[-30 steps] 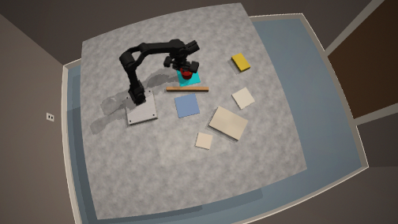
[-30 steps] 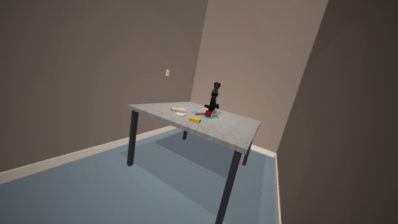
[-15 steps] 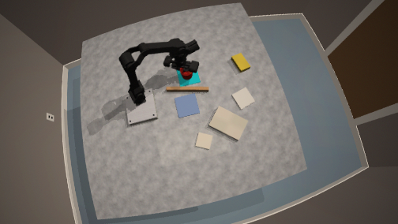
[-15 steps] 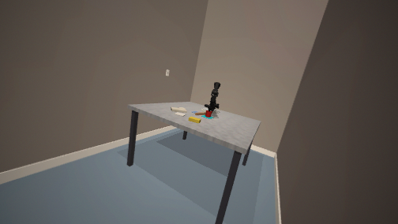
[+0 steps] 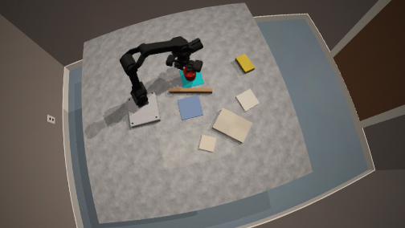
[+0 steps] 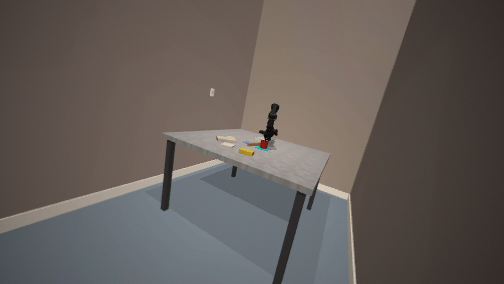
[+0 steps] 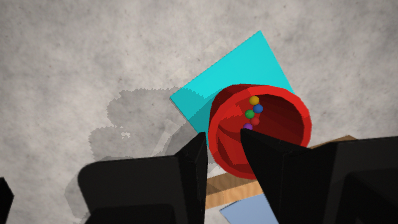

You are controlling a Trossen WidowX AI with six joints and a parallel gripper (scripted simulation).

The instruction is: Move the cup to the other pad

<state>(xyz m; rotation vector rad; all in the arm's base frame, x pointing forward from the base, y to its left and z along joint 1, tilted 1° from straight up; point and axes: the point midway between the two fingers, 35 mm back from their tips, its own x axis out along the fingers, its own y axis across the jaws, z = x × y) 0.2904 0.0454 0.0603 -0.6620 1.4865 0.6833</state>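
The red cup lies 20 mm ahead of my gripper tip, 20 mm to the right of it and 30 mm below it. The rest, counted from my gripper tip: teal pad (20 mm ahead, 20 mm to the right, 80 mm below); then light blue pad (60 mm behind, 180 mm to the right, 80 mm below); then wooden bar (20 mm behind, 100 mm to the right, 60 mm below).
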